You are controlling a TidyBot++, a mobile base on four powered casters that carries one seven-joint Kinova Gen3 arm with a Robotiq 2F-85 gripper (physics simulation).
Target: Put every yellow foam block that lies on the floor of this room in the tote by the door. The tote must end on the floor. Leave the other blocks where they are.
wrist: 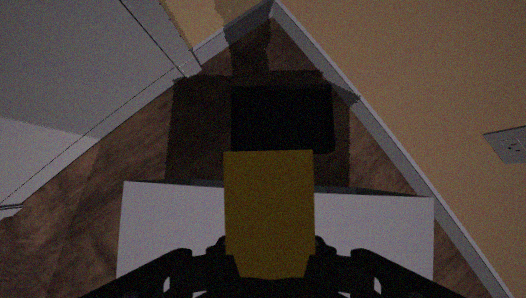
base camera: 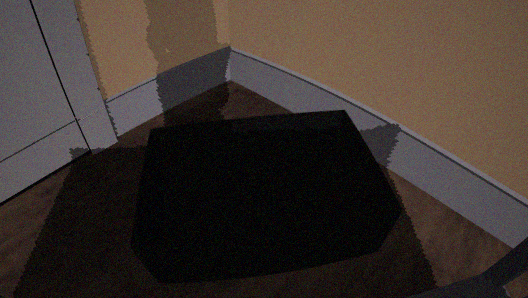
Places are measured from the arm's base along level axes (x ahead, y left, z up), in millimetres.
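Pixels of known places: gripper, fingertip midpoint: (wrist: 270,242).
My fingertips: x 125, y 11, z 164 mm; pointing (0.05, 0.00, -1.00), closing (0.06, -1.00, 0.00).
Note:
Ahead of a thing's pixels: the offset from my fingertips to its middle. "spot": to the spot under its first point.
My gripper (wrist: 270,242) is shut on a yellow foam block {dx +19, dy +2, dz +25 mm} (wrist: 269,205), which stands out in front of the fingers in the wrist view. The black tote {dx +216, dy -27, dz -511 mm} (base camera: 265,200) (wrist: 282,119) sits on the floor in the corner by the door. In the wrist view the tote is just beyond the block's far end, and the block hides a little of what lies beneath it. The tote's inside is too dark to make out. The gripper and the block do not show in the base view.
The white top of my base (wrist: 375,225) lies below the gripper in the wrist view. The white door (base camera: 30,100) (wrist: 100,60) is at the left. The tan wall (base camera: 400,60) (wrist: 425,75) with its baseboard {spot: dx +195, dy -338, dz -519 mm} (base camera: 450,185) runs along the right, close to the tote.

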